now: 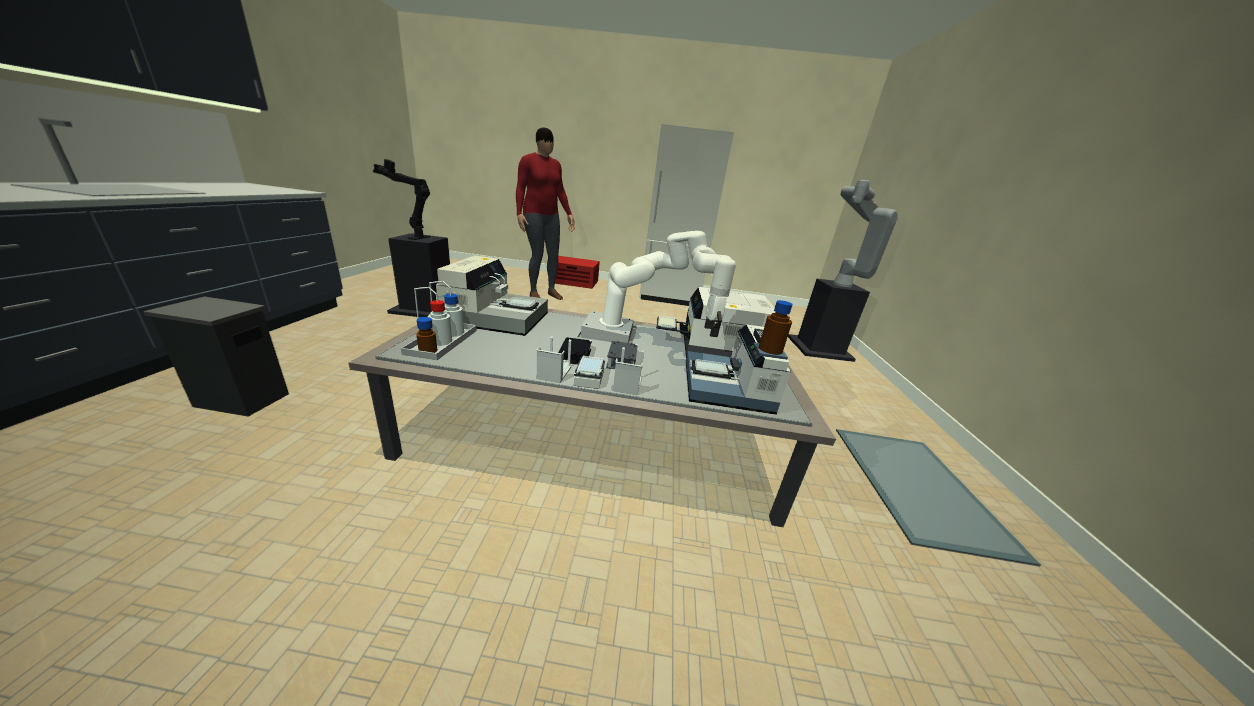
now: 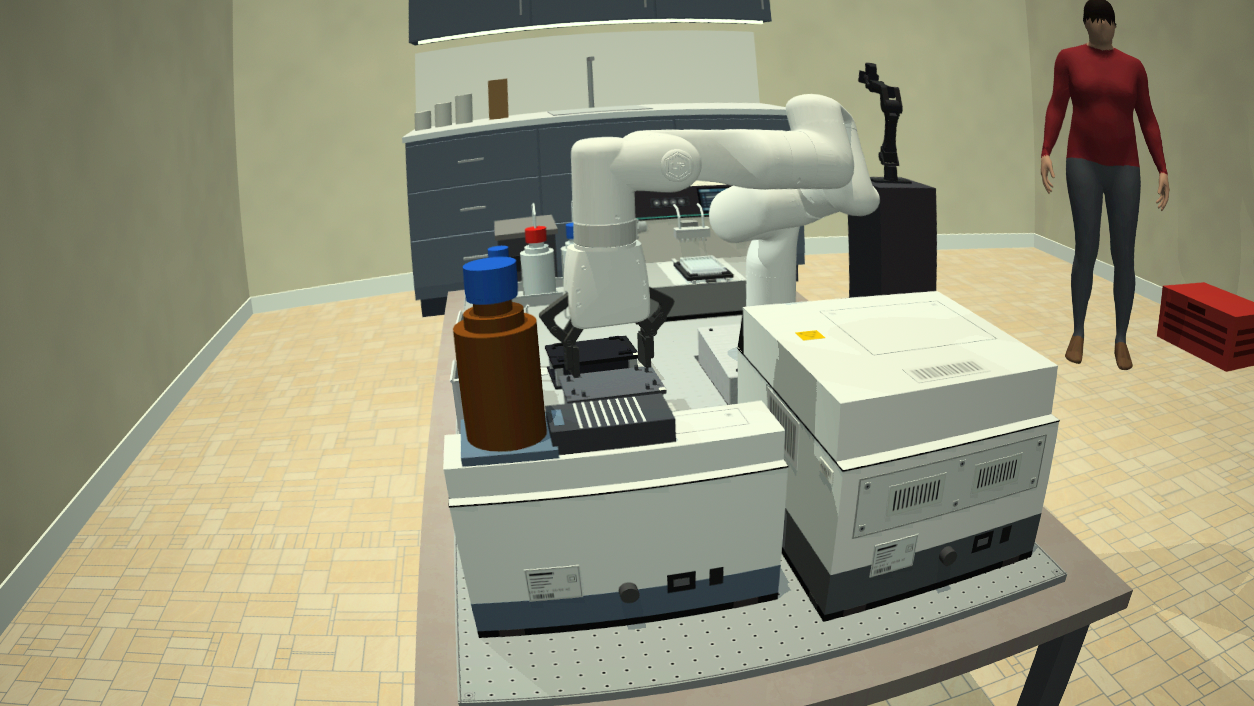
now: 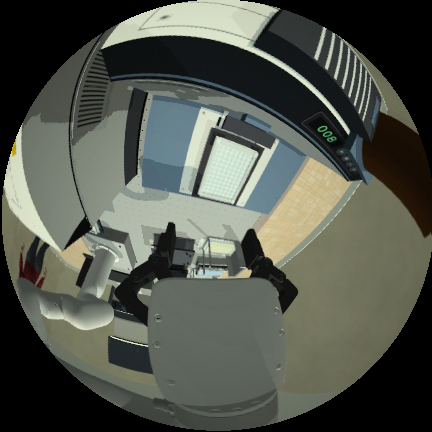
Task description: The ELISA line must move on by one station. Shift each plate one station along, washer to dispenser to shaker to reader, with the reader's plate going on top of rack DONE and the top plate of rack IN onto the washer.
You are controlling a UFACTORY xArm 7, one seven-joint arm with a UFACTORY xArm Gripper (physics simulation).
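Where they show: gripper, fingertip midpoint: (image 1: pixel 710 332) (image 2: pixel 609 369) (image 3: pixel 210 233); arm's base, origin of the base link: (image 1: pixel 611 323) (image 3: pixel 107 252).
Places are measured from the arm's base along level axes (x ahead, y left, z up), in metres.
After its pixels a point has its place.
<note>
My gripper (image 1: pixel 715 325) @(x 0.389, y 0.426, z 0.159 m) (image 2: pixel 609 358) @(x 0.389, y 0.426, z 0.159 m) (image 3: pixel 210 233) @(x 0.389, y 0.426, z 0.159 m) is open and empty, above the blue-based instrument (image 1: pixel 728 394) @(x 0.598, y 0.493, z -0.001 m) (image 2: pixel 614 534) @(x 0.447, y 0.694, z 0.078 m) (image 3: pixel 165 130) @(x 0.289, y 0.508, z -0.001 m). A clear plate (image 1: pixel 712 367) @(x 0.440, y 0.452, z 0.027 m) (image 3: pixel 227 170) @(x 0.421, y 0.461, z 0.027 m) lies on that instrument's carrier, apart from the fingers. Another plate (image 1: pixel 517 303) @(x 0.023, y -0.482, z 0.055 m) (image 2: pixel 703 265) @(x -0.011, y -0.449, z 0.055 m) sits on the far-left instrument with tubes. A pale plate (image 1: pixel 667 322) @(x 0.063, y 0.281, z 0.063 m) sits beside the back-right instrument (image 1: pixel 741 304) @(x 0.122, y 0.602, z 0.216 m) (image 2: pixel 903 368) @(x 0.110, y 0.697, z 0.215 m). A bluish plate (image 1: pixel 590 365) @(x 0.521, y -0.040, z 0.012 m) lies between two upright white panels (image 1: pixel 550 363) @(x 0.566, y -0.187, z 0.024 m) (image 1: pixel 627 377) @(x 0.589, y 0.109, z 0.016 m). Two dark low platforms (image 1: pixel 623 351) @(x 0.451, y 0.082, z 0.057 m) (image 1: pixel 576 349) @(x 0.354, y -0.122, z -0.005 m) stand behind it. The labels IN and DONE cannot be read.
A brown bottle with a blue cap (image 1: pixel 775 328) @(x 0.577, y 0.601, z 0.272 m) (image 2: pixel 500 377) @(x 0.541, y 0.664, z 0.254 m) and a black ribbed block (image 2: pixel 611 422) @(x 0.436, y 0.662, z 0.191 m) stand on top of the blue-based instrument. A tray (image 1: pixel 419 352) @(x 0.500, y -0.728, z -0.031 m) holds several bottles at the table's left. The arm's base (image 1: pixel 607 326) @(x 0.062, y -0.014, z 0.004 m) stands at the back. A person (image 1: pixel 543 188) stands behind the table.
</note>
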